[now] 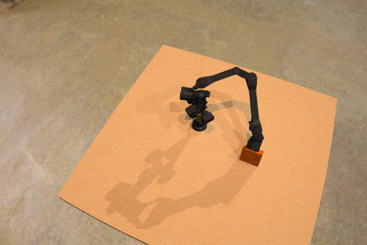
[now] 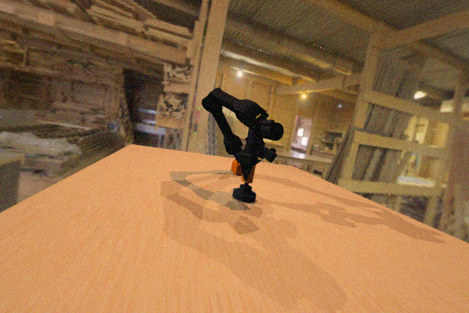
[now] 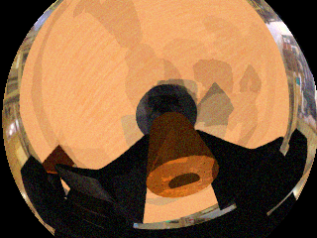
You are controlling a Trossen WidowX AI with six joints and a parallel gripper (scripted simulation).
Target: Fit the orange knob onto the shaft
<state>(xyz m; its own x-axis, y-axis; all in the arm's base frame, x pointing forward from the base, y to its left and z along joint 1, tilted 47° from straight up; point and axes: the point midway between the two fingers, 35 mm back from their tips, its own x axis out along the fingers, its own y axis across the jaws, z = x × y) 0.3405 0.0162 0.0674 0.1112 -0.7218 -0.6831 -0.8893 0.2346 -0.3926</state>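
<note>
The orange knob lies 2 cm above my gripper tip. Also, from my gripper tip: dark round pedestal 4 cm below.
</note>
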